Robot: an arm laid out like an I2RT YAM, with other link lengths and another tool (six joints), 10 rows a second.
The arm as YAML. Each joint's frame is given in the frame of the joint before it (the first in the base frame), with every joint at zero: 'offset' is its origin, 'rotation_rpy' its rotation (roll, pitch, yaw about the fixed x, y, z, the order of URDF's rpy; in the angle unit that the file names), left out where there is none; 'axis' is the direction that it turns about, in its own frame. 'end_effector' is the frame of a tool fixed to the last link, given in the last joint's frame.
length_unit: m
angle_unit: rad
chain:
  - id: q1
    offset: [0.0, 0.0, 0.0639]
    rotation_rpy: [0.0, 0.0, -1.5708]
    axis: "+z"
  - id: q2
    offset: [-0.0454, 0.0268, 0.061]
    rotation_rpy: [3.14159, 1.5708, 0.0]
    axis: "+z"
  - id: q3
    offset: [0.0, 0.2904, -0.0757]
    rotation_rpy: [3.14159, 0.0, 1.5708]
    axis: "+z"
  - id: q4
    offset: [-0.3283, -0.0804, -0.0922]
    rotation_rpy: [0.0, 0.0, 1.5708]
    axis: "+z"
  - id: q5
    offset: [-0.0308, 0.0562, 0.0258]
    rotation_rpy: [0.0, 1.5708, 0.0]
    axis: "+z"
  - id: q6
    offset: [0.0, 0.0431, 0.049]
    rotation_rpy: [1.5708, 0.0, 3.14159]
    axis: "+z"
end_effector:
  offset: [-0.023, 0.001, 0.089]
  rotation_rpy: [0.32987, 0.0, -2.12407]
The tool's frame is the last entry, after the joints.
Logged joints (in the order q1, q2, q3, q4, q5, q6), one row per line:
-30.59 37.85 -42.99 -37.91 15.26 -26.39
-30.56 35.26 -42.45 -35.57 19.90 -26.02
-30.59 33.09 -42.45 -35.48 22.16 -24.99
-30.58 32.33 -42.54 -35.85 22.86 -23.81
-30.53 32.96 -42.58 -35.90 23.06 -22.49
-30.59 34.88 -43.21 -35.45 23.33 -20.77
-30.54 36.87 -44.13 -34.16 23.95 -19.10
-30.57 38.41 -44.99 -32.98 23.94 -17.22
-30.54 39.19 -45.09 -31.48 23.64 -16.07
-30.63 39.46 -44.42 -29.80 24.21 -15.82
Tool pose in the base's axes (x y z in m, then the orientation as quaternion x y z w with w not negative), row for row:
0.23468 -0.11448 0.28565 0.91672 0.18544 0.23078 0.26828
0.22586 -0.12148 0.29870 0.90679 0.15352 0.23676 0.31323
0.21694 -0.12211 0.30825 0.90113 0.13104 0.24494 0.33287
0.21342 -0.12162 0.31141 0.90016 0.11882 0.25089 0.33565
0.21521 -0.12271 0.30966 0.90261 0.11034 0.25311 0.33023
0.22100 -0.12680 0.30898 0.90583 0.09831 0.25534 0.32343
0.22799 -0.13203 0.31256 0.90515 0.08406 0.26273 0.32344
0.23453 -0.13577 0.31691 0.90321 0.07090 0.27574 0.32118
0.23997 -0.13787 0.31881 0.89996 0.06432 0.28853 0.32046
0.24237 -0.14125 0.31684 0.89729 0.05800 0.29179 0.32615
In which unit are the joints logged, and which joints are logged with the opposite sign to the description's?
The joints are logged in degrees. Opposite sign: q3.
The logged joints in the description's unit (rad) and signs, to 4 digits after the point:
-0.5339 0.6606 0.7503 -0.6617 0.2663 -0.4606
-0.5334 0.6154 0.7409 -0.6208 0.3473 -0.4541
-0.5339 0.5775 0.7409 -0.6192 0.3868 -0.4362
-0.5337 0.5643 0.7425 -0.6257 0.3990 -0.4156
-0.5328 0.5753 0.7432 -0.6266 0.4025 -0.3925
-0.5339 0.6088 0.7542 -0.6187 0.4072 -0.3625
-0.5330 0.6435 0.7702 -0.5962 0.4180 -0.3334
-0.5335 0.6704 0.7852 -0.5756 0.4178 -0.3005
-0.5330 0.6840 0.7870 -0.5494 0.4126 -0.2805
-0.5346 0.6887 0.7753 -0.5201 0.4225 -0.2761

